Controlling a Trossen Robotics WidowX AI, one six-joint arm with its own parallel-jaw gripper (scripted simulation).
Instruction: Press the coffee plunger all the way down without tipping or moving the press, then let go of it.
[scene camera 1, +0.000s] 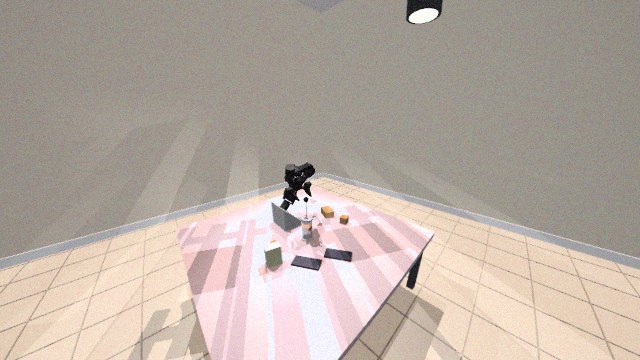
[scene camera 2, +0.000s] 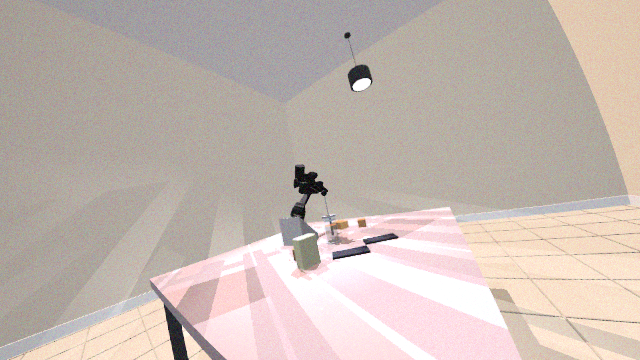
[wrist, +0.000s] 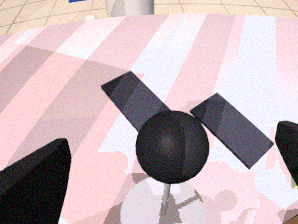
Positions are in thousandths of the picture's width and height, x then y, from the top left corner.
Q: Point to my gripper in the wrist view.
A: At 599, 632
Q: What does my gripper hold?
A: Nothing.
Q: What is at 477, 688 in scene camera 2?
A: A box.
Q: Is my gripper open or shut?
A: Open.
